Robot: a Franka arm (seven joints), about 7 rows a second.
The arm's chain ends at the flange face. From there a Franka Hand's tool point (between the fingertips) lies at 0.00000 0.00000 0.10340 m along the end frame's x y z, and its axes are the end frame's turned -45 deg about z.
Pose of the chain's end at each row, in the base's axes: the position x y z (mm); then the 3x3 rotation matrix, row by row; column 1 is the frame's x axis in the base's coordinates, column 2 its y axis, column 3 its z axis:
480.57 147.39 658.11; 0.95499 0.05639 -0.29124; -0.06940 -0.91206 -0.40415; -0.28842 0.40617 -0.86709
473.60 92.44 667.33; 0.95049 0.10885 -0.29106; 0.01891 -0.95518 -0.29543; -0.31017 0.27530 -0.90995
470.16 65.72 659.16; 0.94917 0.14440 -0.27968; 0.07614 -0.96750 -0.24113; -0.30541 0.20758 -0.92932
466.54 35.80 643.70; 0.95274 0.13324 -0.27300; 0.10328 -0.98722 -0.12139; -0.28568 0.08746 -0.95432
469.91 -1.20 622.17; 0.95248 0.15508 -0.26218; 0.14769 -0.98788 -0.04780; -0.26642 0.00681 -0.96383
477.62 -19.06 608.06; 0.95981 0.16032 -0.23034; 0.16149 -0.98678 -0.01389; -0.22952 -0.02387 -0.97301
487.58 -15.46 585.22; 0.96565 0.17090 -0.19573; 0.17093 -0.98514 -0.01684; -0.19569 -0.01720 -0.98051
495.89 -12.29 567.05; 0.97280 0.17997 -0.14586; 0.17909 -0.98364 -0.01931; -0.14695 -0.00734 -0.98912
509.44 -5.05 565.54; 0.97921 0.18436 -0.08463; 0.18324 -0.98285 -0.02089; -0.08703 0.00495 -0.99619
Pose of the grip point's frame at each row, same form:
450.46 105.60 568.45; 0.63541 0.71515 -0.29124; 0.59585 -0.69400 -0.40415; -0.49115 0.08326 -0.86709
443.50 61.89 573.24; 0.59513 0.74907 -0.29106; 0.68879 -0.66204 -0.29543; -0.41399 -0.02466 -0.90995
441.24 40.79 563.07; 0.56906 0.77327 -0.27968; 0.73796 -0.63029 -0.24113; -0.36274 -0.06918 -0.92932
438.31 23.25 545.02; 0.57947 0.76790 -0.27300; 0.77110 -0.62504 -0.12139; -0.26385 -0.14016 -0.95432
442.80 -6.14 522.51; 0.56385 0.78316 -0.26218; 0.80297 -0.59410 -0.04780; -0.19320 -0.18357 -0.96383
453.80 -20.50 507.45; 0.56532 0.79205 -0.23034; 0.81195 -0.58357 -0.01389; -0.14542 -0.17917 -0.97301
467.34 -17.20 483.84; 0.56197 0.80366 -0.19573; 0.81746 -0.57573 -0.01684; -0.12621 -0.15054 -0.98051
480.81 -14.29 464.77; 0.56062 0.81513 -0.14586; 0.82217 -0.56890 -0.01931; -0.09872 -0.10910 -0.98912
500.69 -7.21 462.53; 0.56204 0.82277 -0.08463; 0.82455 -0.56541 -0.02089; -0.06504 -0.05804 -0.99619

